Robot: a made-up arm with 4 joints. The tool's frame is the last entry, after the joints.
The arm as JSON. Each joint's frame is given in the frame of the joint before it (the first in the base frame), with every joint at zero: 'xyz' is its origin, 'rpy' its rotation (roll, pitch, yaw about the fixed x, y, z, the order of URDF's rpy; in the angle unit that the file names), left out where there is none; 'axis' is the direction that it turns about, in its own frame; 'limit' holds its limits. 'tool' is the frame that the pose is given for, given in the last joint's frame.
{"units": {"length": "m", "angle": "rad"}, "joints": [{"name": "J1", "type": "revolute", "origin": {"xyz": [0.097, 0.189, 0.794], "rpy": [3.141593, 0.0, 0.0]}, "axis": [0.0, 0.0, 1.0], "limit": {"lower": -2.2, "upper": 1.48}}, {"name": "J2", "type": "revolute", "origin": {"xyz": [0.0, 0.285, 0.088], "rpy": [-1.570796, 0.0, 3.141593]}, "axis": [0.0, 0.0, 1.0], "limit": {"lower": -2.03, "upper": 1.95}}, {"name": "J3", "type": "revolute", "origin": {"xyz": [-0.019, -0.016, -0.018], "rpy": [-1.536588, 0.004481, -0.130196]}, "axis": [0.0, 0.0, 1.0], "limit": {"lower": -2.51, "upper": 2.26}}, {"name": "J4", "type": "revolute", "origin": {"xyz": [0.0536, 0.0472, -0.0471], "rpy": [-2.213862, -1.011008, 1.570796]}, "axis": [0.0, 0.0, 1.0], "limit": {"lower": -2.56, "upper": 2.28}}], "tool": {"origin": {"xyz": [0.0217, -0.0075, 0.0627], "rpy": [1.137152, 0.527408, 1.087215]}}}
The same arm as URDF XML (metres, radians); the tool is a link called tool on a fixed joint. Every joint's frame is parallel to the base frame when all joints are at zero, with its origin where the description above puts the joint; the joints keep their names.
<robot name="arm">
<joint name="J1" type="revolute"><parent link="base"/><child link="link1"/><origin xyz="0.097 0.189 0.794"/><axis xyz="0 0 -1"/><limit lower="-2.2" upper="1.48"/></joint>
<joint name="J2" type="revolute"><parent link="link1"/><child link="link2"/><origin xyz="0 -0.285 -0.088"/><axis xyz="0 1 0"/><limit lower="-2.03" upper="1.95"/></joint>
<joint name="J3" type="revolute"><parent link="link2"/><child link="link3"/><origin xyz="0.019 -0.018 -0.016"/><axis xyz="-0.129905 0.034201 0.990936"/><limit lower="-2.51" upper="2.26"/></joint>
<joint name="J4" type="revolute"><parent link="link3"/><child link="link4"/><origin xyz="-0.047 -0.049 -0.052"/><axis xyz="0.834844 -0.515127 -0.19411"/><limit lower="-2.56" upper="2.28"/></joint>
<joint name="tool_fixed" type="fixed"><parent link="link4"/><child link="tool"/><origin xyz="0.054 -0.038 0.01" rpy="-0.614 -0.0787 -2.6461"/></joint>
<link name="base"/>
<link name="link1"/>
<link name="link2"/>
<link name="link3"/>
<link name="link4"/>
<link name="tool"/>
</robot>

